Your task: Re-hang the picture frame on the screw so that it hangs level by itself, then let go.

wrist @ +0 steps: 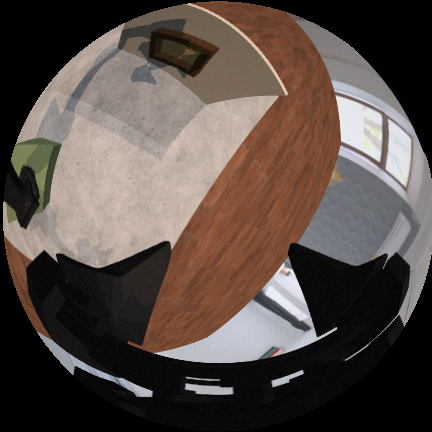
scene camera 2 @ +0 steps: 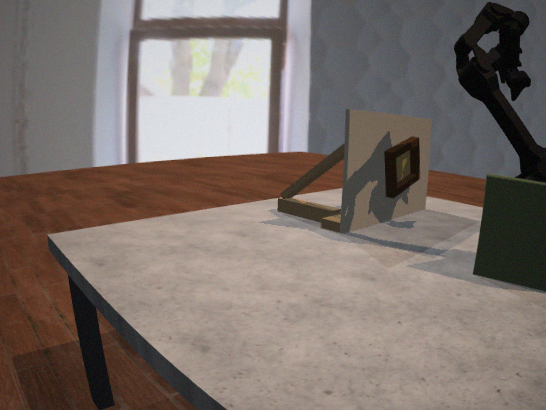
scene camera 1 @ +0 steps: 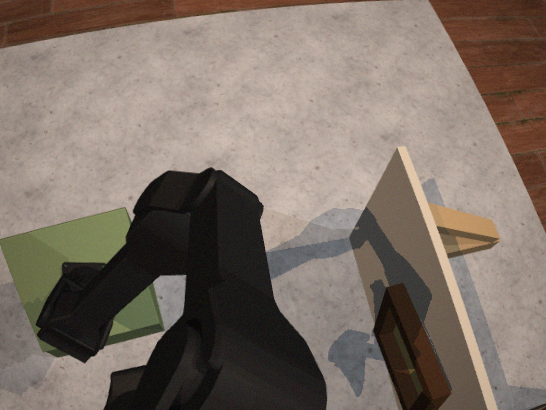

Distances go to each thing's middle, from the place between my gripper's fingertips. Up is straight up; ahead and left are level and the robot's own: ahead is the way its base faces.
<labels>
Now: the dark brown picture frame (scene camera 1: 410, 358) 25 cm below my hand, 24 cm ahead of it and 20 cm to the left of it. Round my hand: beige upright board (scene camera 2: 368, 134) 26 cm ahead, 25 cm below, 21 cm to the left.
</labels>
